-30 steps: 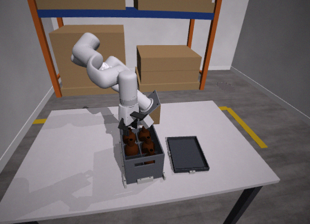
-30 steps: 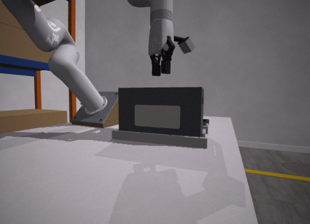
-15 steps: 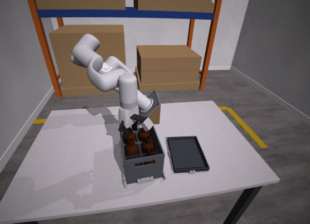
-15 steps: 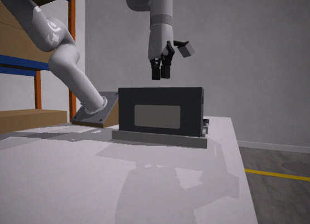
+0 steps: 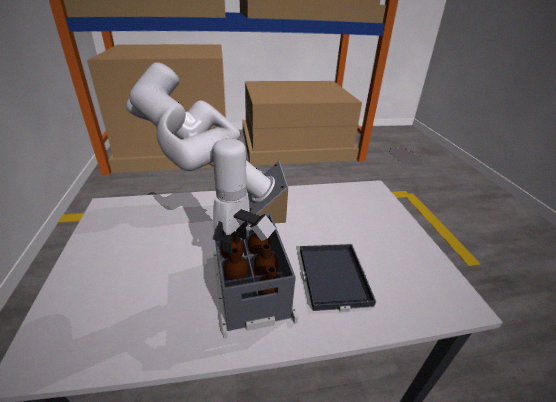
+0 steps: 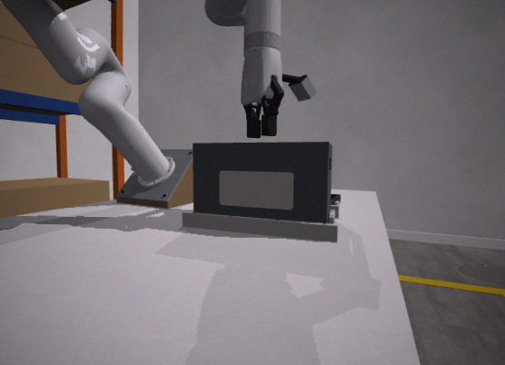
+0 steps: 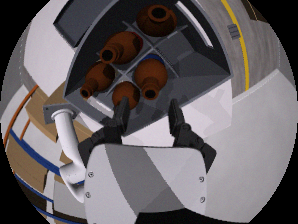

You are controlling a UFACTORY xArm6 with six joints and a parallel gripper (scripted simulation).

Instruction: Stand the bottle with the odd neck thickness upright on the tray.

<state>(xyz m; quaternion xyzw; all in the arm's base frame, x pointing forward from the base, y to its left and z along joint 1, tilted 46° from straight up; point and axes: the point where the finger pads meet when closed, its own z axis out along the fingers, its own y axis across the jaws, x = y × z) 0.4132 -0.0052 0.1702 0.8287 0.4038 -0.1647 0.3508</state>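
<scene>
My hand is 12 cm above the dark grey crate and 4 cm to the right of it. Round my hand: glass bottle: 12 cm below, 10 cm behind, 8 cm to the left; then dark tray: 32 cm to the left, 19 cm below, 1 cm behind.
</scene>
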